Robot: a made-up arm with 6 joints.
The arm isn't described. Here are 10 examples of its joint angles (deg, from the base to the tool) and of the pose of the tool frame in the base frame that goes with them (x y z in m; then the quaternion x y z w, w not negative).
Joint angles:
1: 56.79 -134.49 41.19 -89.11 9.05 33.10
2: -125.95 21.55 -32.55 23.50 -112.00 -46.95
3: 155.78 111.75 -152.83 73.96 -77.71 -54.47
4: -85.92 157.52 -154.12 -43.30 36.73 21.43
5: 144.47 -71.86 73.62 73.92 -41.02 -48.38
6: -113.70 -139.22 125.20 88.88 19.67 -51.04
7: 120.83 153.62 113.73 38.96 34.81 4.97
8: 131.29 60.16 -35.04 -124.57 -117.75 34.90
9: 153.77 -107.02 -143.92 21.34 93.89 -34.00
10: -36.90 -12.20 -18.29 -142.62 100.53 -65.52
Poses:
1: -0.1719 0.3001 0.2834 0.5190 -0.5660 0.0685 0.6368
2: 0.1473 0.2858 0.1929 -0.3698 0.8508 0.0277 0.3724
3: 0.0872 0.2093 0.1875 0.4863 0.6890 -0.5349 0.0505
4: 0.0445 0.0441 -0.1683 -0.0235 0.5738 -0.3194 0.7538
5: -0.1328 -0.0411 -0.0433 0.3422 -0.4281 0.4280 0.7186
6: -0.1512 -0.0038 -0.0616 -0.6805 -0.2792 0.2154 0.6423
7: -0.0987 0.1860 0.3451 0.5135 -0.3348 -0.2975 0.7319
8: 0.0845 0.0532 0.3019 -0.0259 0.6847 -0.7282 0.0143
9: -0.0701 0.2048 -0.0593 -0.2043 0.7365 0.4829 0.4274
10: 0.1285 0.3299 0.0295 -0.5209 0.1790 0.2701 0.7897
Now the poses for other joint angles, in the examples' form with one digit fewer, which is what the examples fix.
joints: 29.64 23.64 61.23 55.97 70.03 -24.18
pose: 0.083 0.022 -0.175 -0.567 -0.799 0.177 0.090
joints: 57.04 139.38 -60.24 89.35 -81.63 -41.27
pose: 0.034 0.071 0.407 0.205 0.815 0.351 0.413
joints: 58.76 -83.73 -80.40 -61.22 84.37 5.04
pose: 0.085 0.368 0.081 -0.628 -0.742 -0.206 0.110
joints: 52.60 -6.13 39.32 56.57 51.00 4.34
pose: 0.057 0.051 -0.203 0.176 0.925 -0.266 0.207
